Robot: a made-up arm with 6 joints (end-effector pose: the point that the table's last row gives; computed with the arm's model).
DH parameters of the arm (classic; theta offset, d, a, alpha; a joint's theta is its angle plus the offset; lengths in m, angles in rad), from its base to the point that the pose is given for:
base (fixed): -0.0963 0 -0.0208 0
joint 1: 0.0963 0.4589 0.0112 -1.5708
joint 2: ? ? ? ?
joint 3: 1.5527 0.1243 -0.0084 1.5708
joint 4: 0 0.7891 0.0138 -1.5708
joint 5: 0 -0.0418 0.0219 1.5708
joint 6: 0 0.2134 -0.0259 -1.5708
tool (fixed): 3.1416 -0.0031 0 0
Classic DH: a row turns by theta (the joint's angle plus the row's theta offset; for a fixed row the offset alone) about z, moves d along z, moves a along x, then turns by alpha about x.
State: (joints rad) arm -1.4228 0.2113 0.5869 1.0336 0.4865 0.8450
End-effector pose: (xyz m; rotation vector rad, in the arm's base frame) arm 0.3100 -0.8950 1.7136 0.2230 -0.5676 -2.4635
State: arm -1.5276 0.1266 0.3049 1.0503 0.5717 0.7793
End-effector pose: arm 0.2152 -0.6018 1.9508 -0.0238 -0.9938 -2.3855
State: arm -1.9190 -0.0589 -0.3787 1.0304 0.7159 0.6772
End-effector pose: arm 0.2973 0.2114 2.0381 -0.9608 -1.8878 -2.0724
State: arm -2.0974 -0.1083 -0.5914 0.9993 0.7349 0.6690
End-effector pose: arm 0.4556 0.3720 1.9308 -1.3584 -2.0856 -1.8930
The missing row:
joint 2: -1.5527 0 0.6688 0
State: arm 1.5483 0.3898 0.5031 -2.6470 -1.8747 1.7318
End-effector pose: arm -0.2767 0.9554 1.4403 0.5214 -2.2945 1.6214
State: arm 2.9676 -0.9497 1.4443 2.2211 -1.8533 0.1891
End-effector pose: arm 0.0297 -0.0098 1.4281 -0.6405 1.1798 -0.1142
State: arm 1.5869 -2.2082 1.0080 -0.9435 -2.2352 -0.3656
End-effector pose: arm -0.2282 -1.1910 0.1901 -0.4330 -0.7451 1.1131
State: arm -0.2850 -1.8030 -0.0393 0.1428 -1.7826 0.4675
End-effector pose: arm -1.2641 0.4089 -0.0690 -1.5550 0.1861 -0.9863
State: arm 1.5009 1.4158 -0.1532 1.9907 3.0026 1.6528
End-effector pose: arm -0.1009 1.2454 0.6801 -1.6257 -0.1324 2.3209
